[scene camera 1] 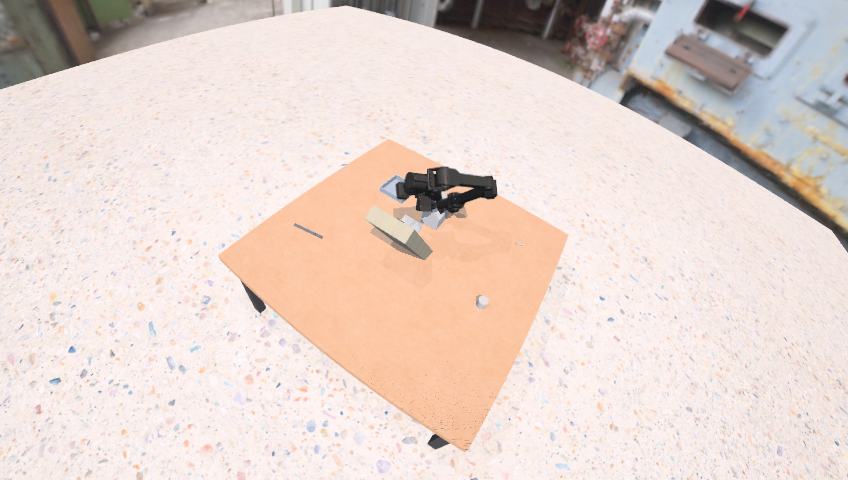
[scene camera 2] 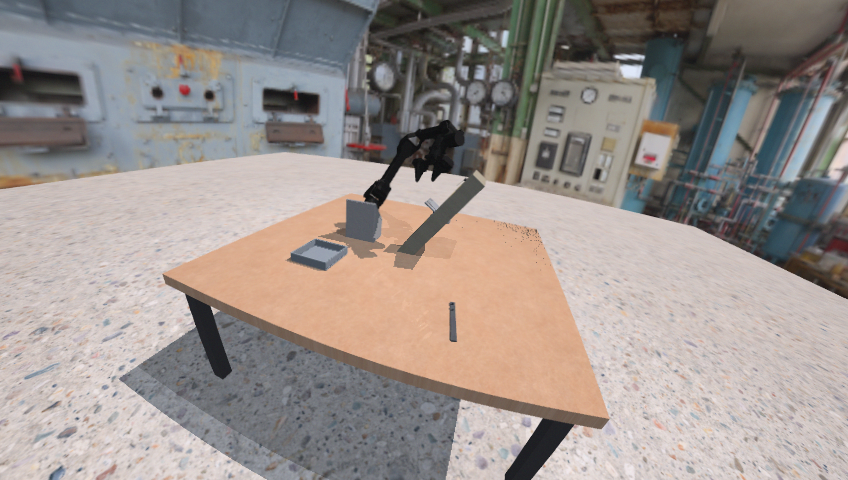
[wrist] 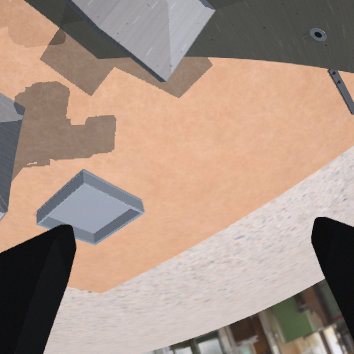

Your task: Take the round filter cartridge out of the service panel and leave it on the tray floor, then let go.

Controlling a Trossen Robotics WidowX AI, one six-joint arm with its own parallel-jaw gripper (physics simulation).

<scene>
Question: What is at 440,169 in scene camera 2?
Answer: The gripper.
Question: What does the gripper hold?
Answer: Nothing.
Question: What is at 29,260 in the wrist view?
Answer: The gripper.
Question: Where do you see a shallow grey tray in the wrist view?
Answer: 95,208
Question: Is the gripper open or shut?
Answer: Open.
</scene>
